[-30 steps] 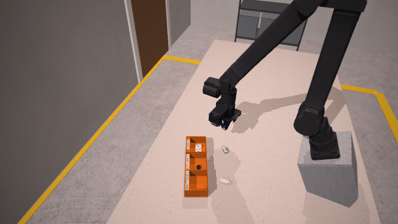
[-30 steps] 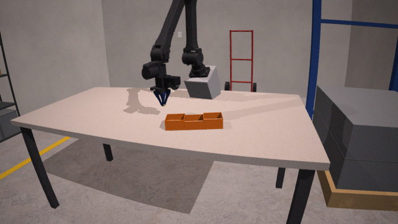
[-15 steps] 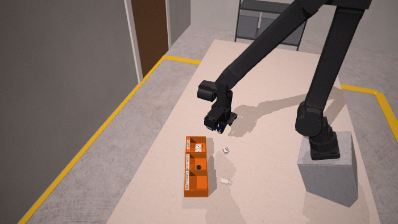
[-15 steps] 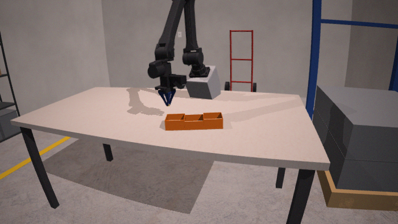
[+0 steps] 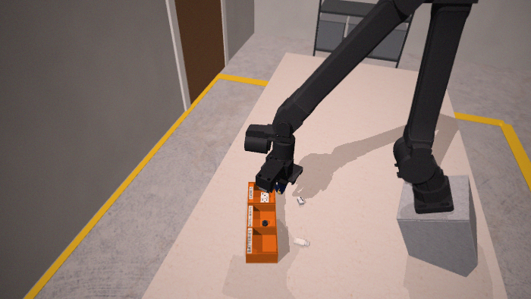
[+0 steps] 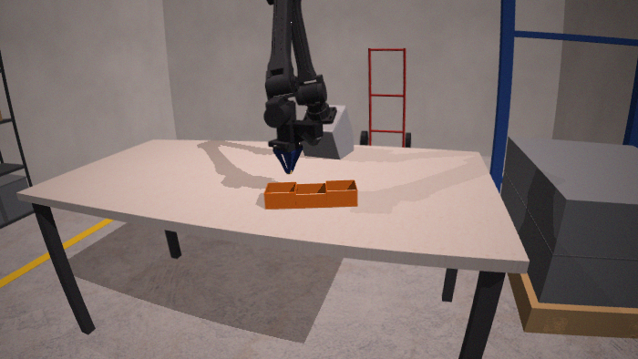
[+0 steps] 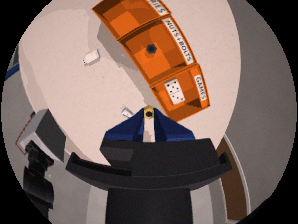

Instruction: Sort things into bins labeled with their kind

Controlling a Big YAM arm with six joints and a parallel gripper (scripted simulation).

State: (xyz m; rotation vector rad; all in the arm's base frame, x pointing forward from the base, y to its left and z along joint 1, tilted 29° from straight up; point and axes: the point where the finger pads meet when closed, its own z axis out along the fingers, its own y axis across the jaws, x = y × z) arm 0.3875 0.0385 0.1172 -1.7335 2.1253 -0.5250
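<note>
Right now my hand is 30 mm short of the orange three-compartment bin, 80 mm to the right of it and 60 mm above it. The rest, counted from my hand: grey thing 60 mm behind, 40 mm to the right, 70 mm below; white domino 50 mm ahead, 10 mm to the right, 70 mm below; brass nut 10 mm below.
</note>
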